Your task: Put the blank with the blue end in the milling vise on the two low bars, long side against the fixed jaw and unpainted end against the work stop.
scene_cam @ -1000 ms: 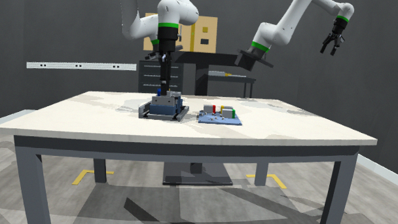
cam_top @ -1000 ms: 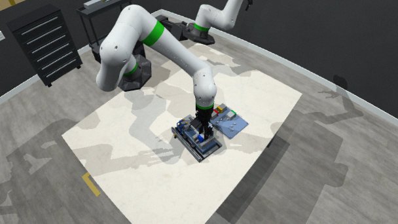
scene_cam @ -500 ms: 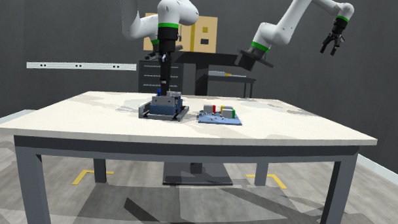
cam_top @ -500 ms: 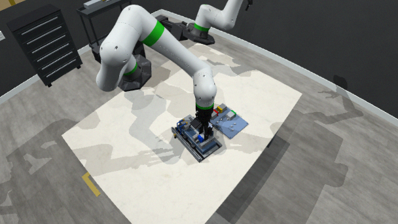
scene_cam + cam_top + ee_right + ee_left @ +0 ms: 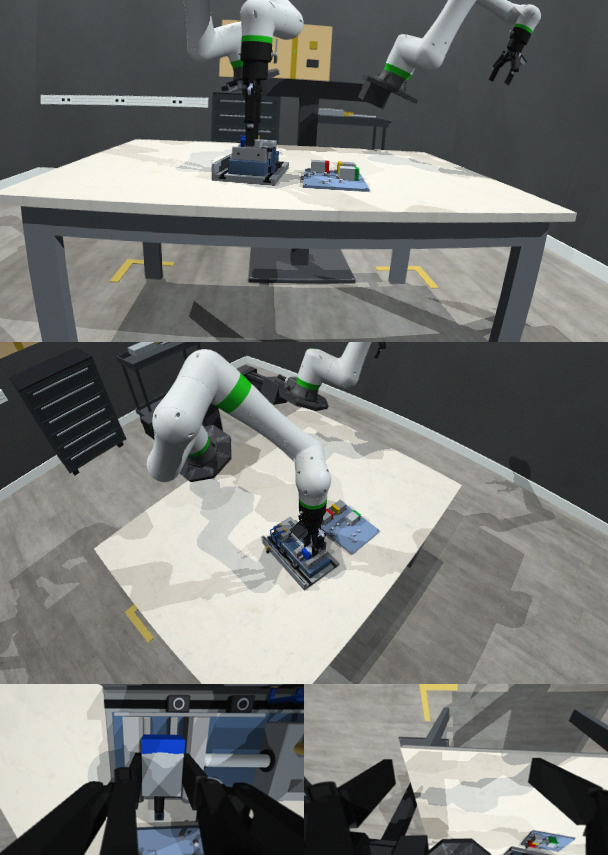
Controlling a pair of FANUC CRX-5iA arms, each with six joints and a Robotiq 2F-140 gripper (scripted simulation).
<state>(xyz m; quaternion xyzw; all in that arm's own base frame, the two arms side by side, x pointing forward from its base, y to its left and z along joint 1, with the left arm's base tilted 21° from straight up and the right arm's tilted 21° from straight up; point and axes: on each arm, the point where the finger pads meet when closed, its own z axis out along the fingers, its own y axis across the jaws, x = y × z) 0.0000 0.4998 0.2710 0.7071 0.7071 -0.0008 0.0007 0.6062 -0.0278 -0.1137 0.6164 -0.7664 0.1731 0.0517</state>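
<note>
My right gripper is now 3 cm above the blue-ended blank. From my right hand the other things lie so: moving jaw (6 cm below, 4 cm behind, 1 cm to the left); fixed jaw (6 cm below, 3 cm ahead); work stop (5 cm to the left, 4 cm below, 1 cm ahead).
</note>
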